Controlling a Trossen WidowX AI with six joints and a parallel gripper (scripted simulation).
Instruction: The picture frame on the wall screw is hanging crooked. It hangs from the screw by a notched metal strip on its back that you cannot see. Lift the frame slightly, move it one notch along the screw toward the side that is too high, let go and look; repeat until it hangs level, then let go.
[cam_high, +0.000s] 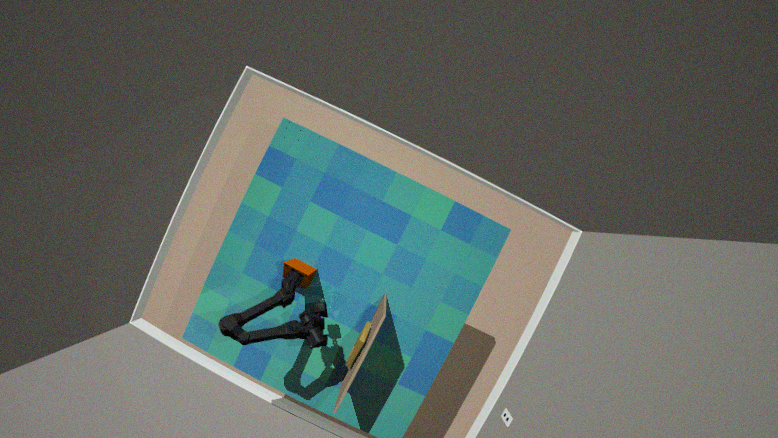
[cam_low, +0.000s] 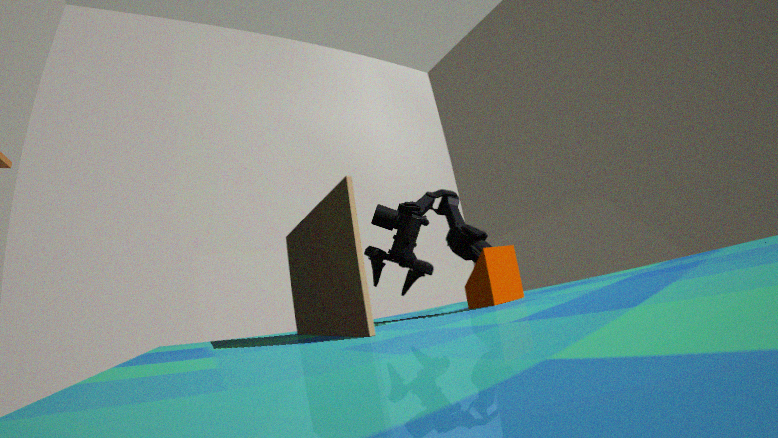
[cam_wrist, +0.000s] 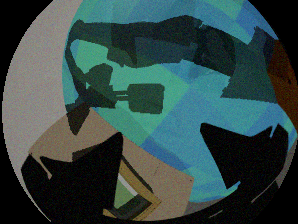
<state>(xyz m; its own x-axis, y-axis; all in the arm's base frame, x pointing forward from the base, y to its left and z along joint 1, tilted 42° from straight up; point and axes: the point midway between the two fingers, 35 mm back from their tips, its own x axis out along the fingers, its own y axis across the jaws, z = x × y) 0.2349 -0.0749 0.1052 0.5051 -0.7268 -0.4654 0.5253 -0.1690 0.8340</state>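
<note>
The picture frame is 17 cm ahead of my gripper tip, 4 cm to the left of it and 7 cm above it. The rest, counted from my gripper tip: wall panel (18 cm ahead, 3 cm to the left, 6 cm above).
</note>
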